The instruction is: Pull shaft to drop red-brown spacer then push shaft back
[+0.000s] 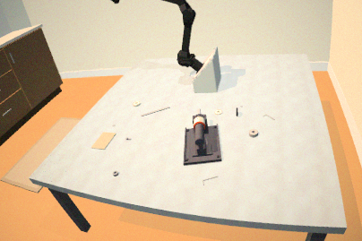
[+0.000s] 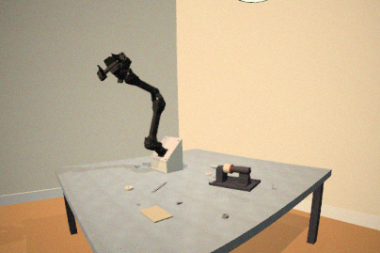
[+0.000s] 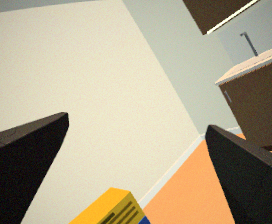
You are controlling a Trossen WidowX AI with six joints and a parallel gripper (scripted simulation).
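The pale spacer lies 370 mm ahead of my gripper tip, 490 mm to the left of it and 580 mm below it. From my gripper tip the other things lie so: tan card: 420 mm ahead, 10 mm to the left, 650 mm below; thin rod: 170 mm ahead, 200 mm to the left, 650 mm below; white spacer: 390 mm ahead, 490 mm to the left, 580 mm below.
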